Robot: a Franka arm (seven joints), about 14 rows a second.
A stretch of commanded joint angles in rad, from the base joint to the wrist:
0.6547, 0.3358, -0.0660, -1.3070, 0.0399, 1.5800, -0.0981
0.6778, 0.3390, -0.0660, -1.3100, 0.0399, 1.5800, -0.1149
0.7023, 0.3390, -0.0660, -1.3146, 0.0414, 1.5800, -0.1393
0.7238, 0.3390, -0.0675, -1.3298, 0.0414, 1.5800, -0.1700
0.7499, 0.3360, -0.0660, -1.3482, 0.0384, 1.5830, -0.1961
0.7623, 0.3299, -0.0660, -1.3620, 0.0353, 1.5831, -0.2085
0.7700, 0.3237, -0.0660, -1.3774, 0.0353, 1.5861, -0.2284
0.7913, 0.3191, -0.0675, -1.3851, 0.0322, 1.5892, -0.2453
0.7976, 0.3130, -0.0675, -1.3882, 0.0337, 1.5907, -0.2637
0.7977, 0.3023, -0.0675, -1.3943, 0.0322, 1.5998, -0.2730
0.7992, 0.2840, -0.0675, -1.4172, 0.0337, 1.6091, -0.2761
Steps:
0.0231, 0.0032, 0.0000, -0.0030, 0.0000, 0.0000, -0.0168
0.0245, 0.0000, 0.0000, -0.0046, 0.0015, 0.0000, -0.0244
0.0215, 0.0000, -0.0015, -0.0152, 0.0000, 0.0000, -0.0307
0.0261, -0.0030, 0.0015, -0.0184, -0.0030, 0.0030, -0.0261
0.0124, -0.0061, 0.0000, -0.0138, -0.0031, 0.0001, -0.0124
0.0077, -0.0062, 0.0000, -0.0154, 0.0000, 0.0030, -0.0199
0.0213, -0.0046, -0.0015, -0.0077, -0.0031, 0.0031, -0.0169
0.0063, -0.0061, 0.0000, -0.0031, 0.0015, 0.0015, -0.0184
0.0001, -0.0107, 0.0000, -0.0061, -0.0015, 0.0091, -0.0093
0.0015, -0.0183, 0.0000, -0.0229, 0.0015, 0.0093, -0.0031

